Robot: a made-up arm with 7 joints. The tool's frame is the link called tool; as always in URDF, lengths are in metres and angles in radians.
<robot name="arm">
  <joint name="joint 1" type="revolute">
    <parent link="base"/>
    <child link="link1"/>
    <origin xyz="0 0 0.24" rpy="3.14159 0 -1.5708"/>
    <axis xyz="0 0 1"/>
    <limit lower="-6.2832" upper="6.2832" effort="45" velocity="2.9"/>
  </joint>
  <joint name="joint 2" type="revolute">
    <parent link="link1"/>
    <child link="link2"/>
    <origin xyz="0.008 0 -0.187" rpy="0 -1.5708 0"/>
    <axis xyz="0 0 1"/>
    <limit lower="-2.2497" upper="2.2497" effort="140" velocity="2"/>
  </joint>
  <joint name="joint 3" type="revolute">
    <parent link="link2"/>
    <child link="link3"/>
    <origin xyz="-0.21 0 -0.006" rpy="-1.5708 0 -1.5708"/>
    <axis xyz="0 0 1"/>
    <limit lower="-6.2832" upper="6.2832" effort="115" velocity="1.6"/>
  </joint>
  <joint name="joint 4" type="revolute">
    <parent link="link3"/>
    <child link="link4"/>
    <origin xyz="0 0.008 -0.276" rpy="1.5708 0 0"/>
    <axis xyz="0 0 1"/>
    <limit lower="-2.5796" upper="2.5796" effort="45" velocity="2.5"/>
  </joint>
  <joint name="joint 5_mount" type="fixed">
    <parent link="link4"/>
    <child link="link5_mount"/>
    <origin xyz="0 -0.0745 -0.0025"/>
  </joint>
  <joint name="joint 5" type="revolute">
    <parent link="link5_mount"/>
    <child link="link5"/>
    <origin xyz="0 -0.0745 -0.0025" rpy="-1.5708 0 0"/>
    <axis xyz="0 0 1"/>
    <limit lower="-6.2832" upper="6.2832" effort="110" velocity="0.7"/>
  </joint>
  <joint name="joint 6" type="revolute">
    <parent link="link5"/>
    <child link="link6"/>
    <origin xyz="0 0 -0.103" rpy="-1.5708 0 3.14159"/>
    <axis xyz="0 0 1"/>
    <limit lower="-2.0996" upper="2.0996" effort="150" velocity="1.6"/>
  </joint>
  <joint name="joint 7" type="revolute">
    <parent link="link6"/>
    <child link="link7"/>
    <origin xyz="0 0.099 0" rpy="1.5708 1.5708 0"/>
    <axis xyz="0 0 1"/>
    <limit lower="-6.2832" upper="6.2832" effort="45" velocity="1.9"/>
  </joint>
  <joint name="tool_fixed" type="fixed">
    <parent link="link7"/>
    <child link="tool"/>
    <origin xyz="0 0 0" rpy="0 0 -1.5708"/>
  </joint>
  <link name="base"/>
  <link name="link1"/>
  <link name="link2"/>
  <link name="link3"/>
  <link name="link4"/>
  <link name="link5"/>
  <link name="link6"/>
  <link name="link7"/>
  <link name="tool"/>
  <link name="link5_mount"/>
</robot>
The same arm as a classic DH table. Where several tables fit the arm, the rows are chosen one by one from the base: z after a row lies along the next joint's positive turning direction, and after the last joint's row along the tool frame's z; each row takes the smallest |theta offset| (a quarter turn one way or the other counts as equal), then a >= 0, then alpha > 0; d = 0 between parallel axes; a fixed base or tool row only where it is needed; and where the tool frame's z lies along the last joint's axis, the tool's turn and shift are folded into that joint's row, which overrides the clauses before.
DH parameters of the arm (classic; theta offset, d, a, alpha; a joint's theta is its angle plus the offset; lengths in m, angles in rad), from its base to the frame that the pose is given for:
base (fixed): 0.0000 0.0000 0.0000 3.1416
joint 1: 0.0000 -0.4270 0.0000 1.5708
joint 2: 0.0000 -0.0140 0.0000 -1.5708
joint 3: 0.0000 -0.4860 0.0000 1.5708
joint 4: 0.0000 -0.0130 0.0000 -1.5708
joint 5: 0.0000 -0.2520 0.0000 1.5708
joint 6: 0.0000 0.0000 0.0000 -1.5708
joint 7: 0.0000 -0.0990 0.0000 0.0000
Joint limits (rad, base to tool): -6.2832..6.2832 -2.2497..2.2497 -6.2832..6.2832 -2.5796..2.5796 -6.2832..6.2832 -2.0996..2.0996 -6.2832..6.2832

